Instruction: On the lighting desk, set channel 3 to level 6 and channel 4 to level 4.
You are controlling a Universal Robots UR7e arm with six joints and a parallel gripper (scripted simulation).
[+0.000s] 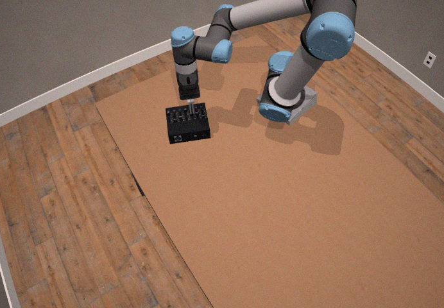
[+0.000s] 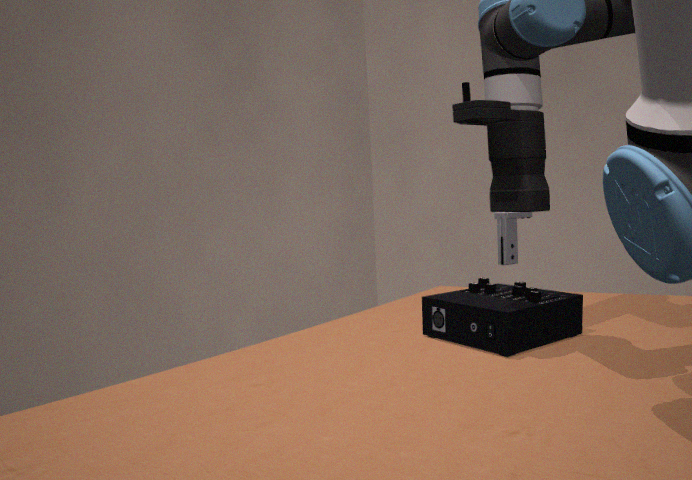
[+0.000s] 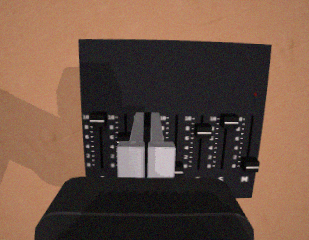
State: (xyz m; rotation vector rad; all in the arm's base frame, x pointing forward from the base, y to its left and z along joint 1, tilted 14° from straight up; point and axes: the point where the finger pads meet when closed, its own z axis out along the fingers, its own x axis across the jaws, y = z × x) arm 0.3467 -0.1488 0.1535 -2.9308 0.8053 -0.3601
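Right now my hand is 1 cm past the channel 3 fader cap, 2 cm to the left of it and 5 cm above it. Round my hand: channel 2 fader cap (3 cm behind, 1 cm to the right, 5 cm below); then master fader cap (6 cm ahead, 9 cm to the right, 5 cm below); then channel 1 fader cap (4 cm behind, 2 cm to the left, 5 cm below).
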